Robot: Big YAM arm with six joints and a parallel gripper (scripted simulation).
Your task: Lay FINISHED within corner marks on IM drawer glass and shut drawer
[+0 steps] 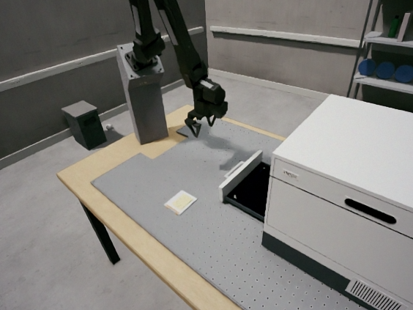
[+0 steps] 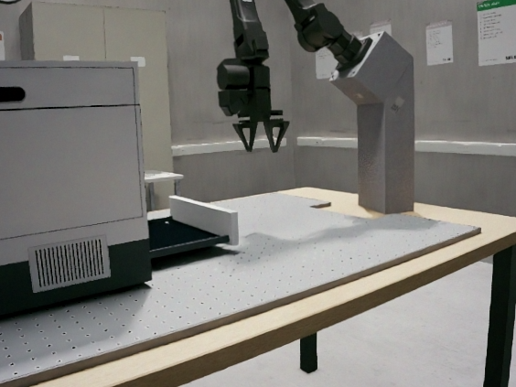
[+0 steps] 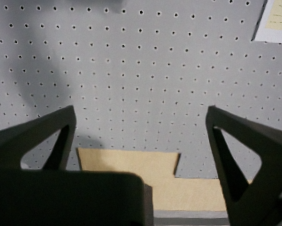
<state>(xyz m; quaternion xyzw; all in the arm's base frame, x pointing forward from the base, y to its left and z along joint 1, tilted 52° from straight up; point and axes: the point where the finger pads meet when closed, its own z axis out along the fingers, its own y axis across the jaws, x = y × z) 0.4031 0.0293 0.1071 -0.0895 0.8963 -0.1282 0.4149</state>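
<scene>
Now: hand 230 mm to the left of the cassette, 190 mm above it and 60 mm short of it. Round my hand: drawer (300 mm ahead, 150 mm below, 10 mm to the left).
</scene>
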